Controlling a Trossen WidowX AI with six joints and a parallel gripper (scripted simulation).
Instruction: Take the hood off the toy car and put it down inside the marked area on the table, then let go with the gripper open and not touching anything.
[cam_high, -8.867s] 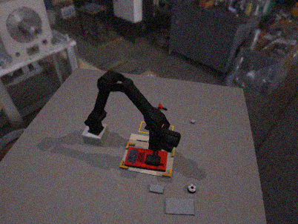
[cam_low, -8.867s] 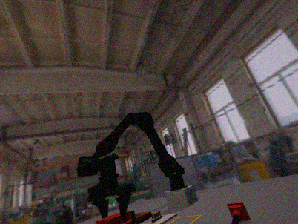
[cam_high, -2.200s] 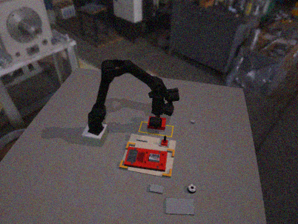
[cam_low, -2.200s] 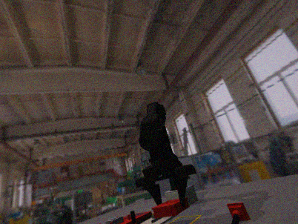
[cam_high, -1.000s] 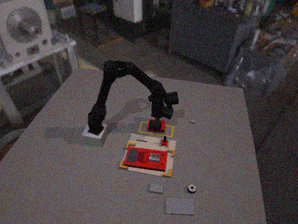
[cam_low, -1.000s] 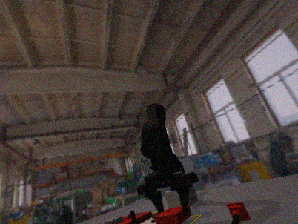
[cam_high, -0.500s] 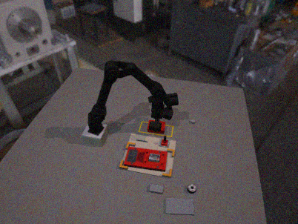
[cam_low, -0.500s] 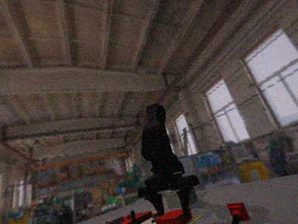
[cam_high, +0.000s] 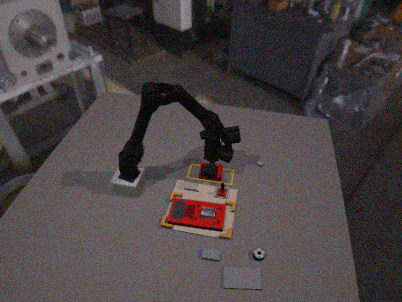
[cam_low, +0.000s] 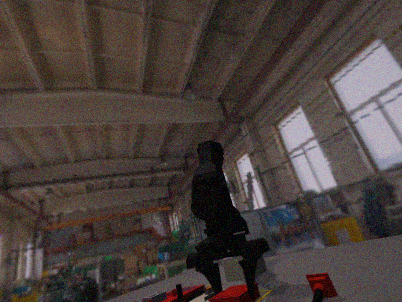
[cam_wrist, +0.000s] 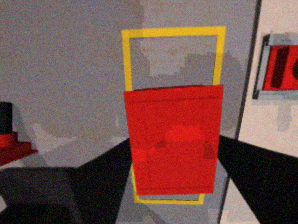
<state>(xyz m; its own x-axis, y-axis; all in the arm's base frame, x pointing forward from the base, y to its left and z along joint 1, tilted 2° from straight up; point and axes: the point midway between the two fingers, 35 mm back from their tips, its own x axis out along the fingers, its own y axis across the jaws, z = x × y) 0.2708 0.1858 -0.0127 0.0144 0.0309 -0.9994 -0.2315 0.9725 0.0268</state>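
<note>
Now: the hood 10 mm above my gripper tip.
</note>
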